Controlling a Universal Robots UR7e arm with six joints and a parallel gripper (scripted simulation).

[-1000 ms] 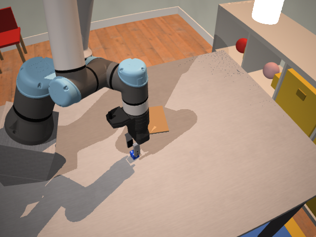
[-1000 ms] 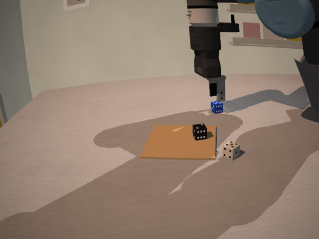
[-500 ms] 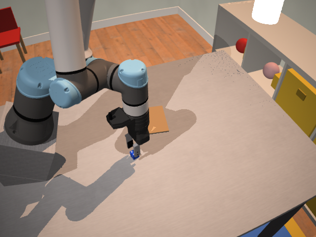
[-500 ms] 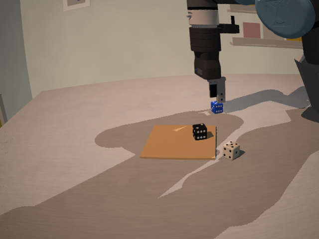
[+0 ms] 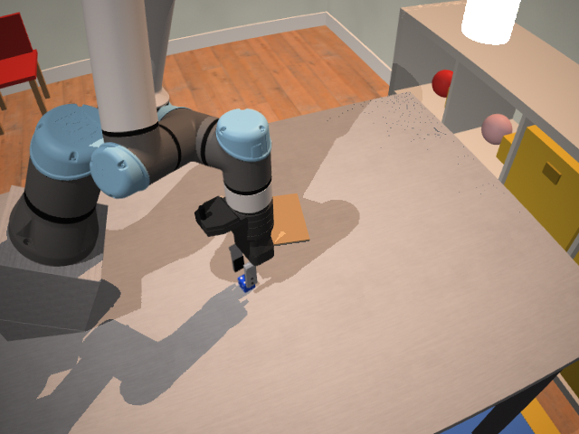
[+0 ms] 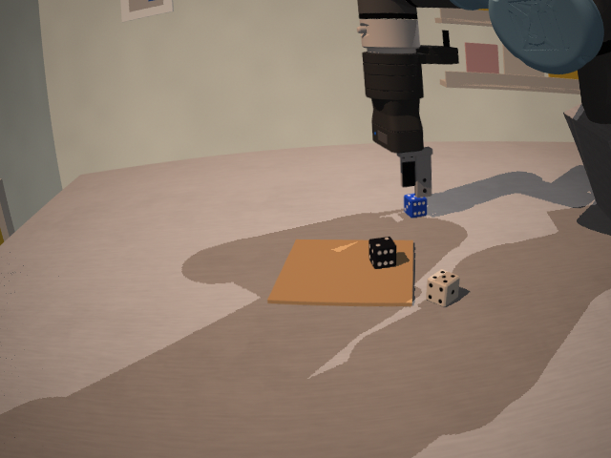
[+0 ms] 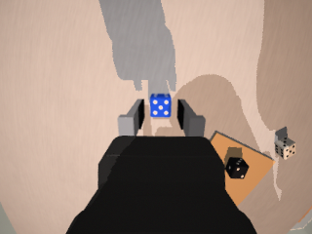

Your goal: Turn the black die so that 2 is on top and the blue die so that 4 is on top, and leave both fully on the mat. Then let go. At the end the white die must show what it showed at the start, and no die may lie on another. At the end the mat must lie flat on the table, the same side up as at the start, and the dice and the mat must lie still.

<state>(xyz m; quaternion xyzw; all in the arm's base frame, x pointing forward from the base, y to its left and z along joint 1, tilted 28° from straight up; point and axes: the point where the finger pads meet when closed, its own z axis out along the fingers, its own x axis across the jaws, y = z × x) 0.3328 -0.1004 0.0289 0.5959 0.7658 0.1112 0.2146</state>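
Right now my hand is 4 cm above the blue die. Round my hand: white die: 22 cm to the left, 4 cm below, 2 cm ahead; then black die: 14 cm to the left, 7 cm ahead, 3 cm below; then orange mat: 14 cm to the left, 11 cm ahead, 5 cm below.
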